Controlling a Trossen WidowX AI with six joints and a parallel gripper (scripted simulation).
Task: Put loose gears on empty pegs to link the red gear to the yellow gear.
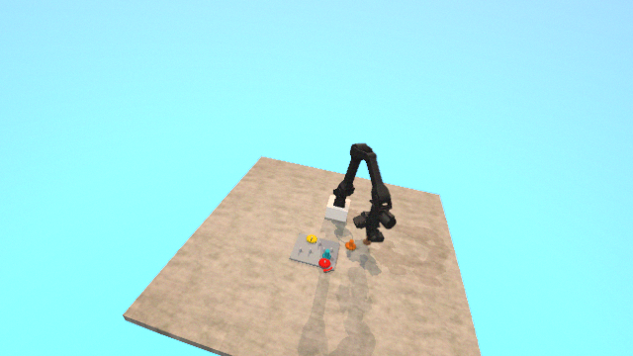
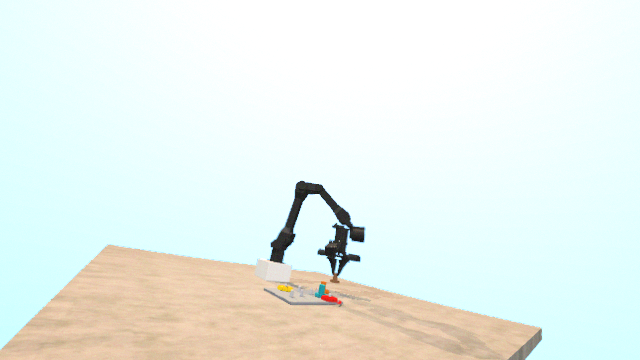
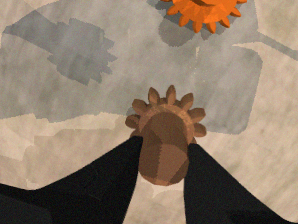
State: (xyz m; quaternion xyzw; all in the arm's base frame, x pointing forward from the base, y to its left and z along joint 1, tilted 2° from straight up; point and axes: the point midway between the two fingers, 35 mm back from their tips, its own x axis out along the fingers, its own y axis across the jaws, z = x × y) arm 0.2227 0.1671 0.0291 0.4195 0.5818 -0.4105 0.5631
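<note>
The teal gear is 18 cm to the right of my gripper tip, 12 cm ahead of it and 4 cm below it. Also, from my gripper tip: brown gear: 1 cm below; red gear: 18 cm to the right, 16 cm ahead, 5 cm below; orange gear: 7 cm to the right, 5 cm below, 1 cm ahead.
</note>
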